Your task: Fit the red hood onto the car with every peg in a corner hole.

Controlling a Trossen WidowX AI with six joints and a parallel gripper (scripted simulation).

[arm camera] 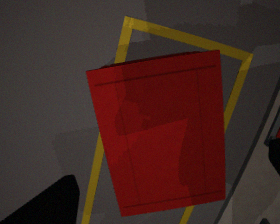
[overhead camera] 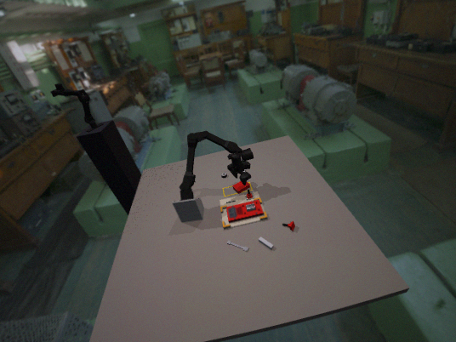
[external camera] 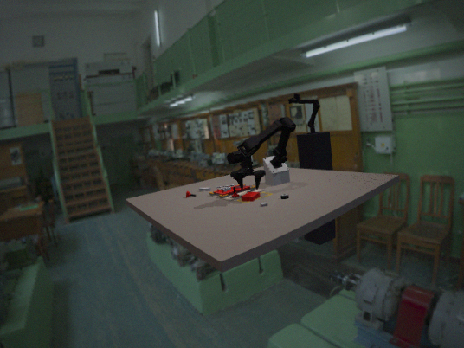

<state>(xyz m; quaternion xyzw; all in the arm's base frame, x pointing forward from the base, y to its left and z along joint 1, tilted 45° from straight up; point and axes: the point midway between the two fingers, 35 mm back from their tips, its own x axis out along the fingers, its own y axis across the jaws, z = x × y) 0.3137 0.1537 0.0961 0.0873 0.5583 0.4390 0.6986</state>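
Right now my gripper tip is 40 mm above the red hood. Round my gripper tip: grey wrench (50 mm behind, 430 mm to the right, 50 mm below).
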